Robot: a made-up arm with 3 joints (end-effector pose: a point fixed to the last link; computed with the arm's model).
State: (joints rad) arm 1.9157 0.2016 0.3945
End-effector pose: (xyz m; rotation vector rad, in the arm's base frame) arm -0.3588 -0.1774 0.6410 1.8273 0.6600 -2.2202
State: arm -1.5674 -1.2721 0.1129
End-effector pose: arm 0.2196 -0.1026 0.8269 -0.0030 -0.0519 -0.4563
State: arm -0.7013 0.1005 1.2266
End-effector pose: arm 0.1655 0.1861 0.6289 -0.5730 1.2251 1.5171
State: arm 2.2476 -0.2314 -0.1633
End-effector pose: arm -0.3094 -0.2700 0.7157 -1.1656 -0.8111 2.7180
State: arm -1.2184 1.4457 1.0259
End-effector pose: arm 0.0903 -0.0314 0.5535 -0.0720 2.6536 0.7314
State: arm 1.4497 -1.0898 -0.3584
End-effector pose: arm -0.3129 -0.0376 0.8052 -0.1429 0.1504 2.1119
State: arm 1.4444 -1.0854 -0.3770
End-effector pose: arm -0.3123 -0.0367 0.8047 -0.1461 0.1557 2.0884
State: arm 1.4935 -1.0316 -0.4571
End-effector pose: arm -0.3159 -0.0514 0.7999 -0.2042 0.1547 2.0538
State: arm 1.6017 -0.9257 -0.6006
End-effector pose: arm -0.3205 -0.0845 0.7909 -0.3111 0.1257 2.0059
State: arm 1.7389 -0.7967 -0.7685
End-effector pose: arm -0.3201 -0.1277 0.7803 -0.4193 0.0537 1.9531
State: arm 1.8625 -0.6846 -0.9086
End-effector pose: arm -0.3136 -0.1668 0.7714 -0.4884 -0.0365 1.9133
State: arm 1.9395 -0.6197 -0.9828
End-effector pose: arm -0.3068 -0.1903 0.7662 -0.5177 -0.1003 1.9011
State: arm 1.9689 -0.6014 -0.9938
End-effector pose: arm -0.3040 -0.1985 0.7647 -0.5273 -0.1236 1.9143
